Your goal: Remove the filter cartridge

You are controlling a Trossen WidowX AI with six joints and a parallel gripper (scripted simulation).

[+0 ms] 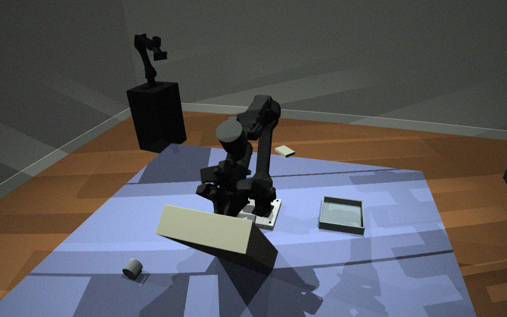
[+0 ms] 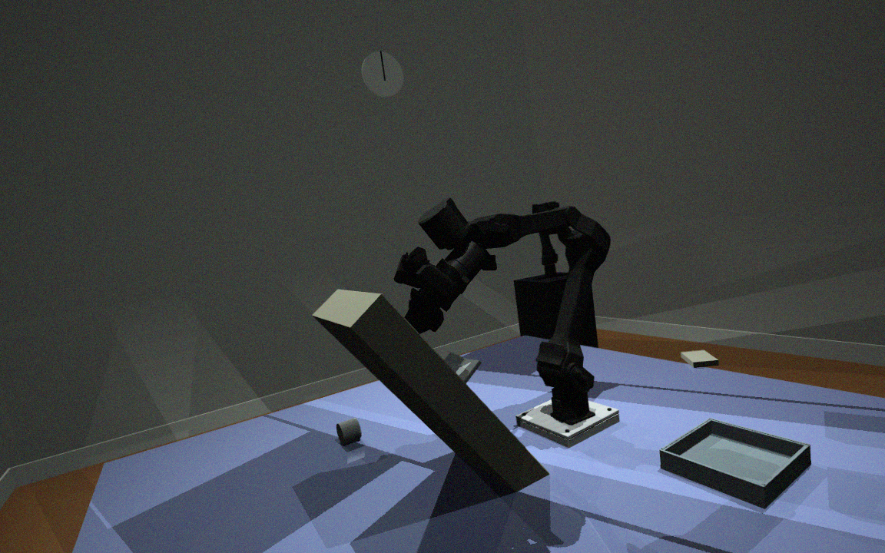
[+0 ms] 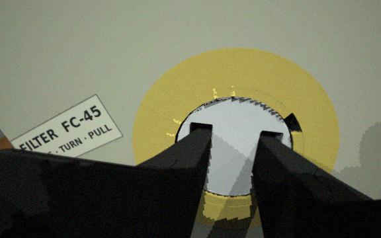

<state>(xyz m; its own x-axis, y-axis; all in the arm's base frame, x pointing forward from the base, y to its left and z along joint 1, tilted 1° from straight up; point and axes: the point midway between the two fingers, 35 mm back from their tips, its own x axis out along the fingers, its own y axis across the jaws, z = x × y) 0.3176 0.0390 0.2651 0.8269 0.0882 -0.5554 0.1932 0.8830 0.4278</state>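
The round filter cartridge is 10 mm ahead of my gripper tip and 10 mm below it. Also, from my gripper tip: dark tray (430 mm behind, 230 mm to the left, 260 mm below); slanted service panel (40 mm behind, 80 mm below); grey bracket (90 mm behind, 10 mm to the right, 90 mm below).
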